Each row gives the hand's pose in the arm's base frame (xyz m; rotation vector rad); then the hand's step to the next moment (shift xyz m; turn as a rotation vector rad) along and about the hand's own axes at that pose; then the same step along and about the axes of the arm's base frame.
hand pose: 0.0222 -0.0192 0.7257 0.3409 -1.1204 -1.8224
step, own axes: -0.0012 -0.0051 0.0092 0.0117 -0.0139 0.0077
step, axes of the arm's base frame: -0.0081 0.0068 0.0006 -0.0189 -0.0034 -0.0045
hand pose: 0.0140 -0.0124 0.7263 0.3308 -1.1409 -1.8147
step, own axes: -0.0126 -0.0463 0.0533 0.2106 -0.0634 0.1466
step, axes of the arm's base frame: -0.0534 0.0463 -0.0123 -0.2398 -0.0814 0.0758
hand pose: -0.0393 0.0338 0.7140 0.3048 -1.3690 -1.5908
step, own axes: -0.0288 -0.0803 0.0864 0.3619 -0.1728 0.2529
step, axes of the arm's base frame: -0.0876 0.0666 -0.0513 -0.4446 -0.1464 0.0757
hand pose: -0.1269 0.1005 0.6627 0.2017 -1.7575 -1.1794
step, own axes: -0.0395 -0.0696 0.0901 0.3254 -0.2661 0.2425
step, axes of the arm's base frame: -0.0747 0.0432 -0.0841 -0.4505 -0.1795 -0.0193
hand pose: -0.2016 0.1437 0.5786 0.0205 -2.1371 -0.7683
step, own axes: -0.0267 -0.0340 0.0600 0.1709 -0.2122 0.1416
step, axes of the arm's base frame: -0.0346 0.0107 -0.0645 -0.2646 -0.1457 -0.0550
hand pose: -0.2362 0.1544 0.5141 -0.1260 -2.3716 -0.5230
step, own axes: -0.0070 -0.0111 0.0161 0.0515 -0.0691 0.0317
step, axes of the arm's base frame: -0.0072 -0.0033 -0.0192 -0.0742 -0.0530 -0.0109
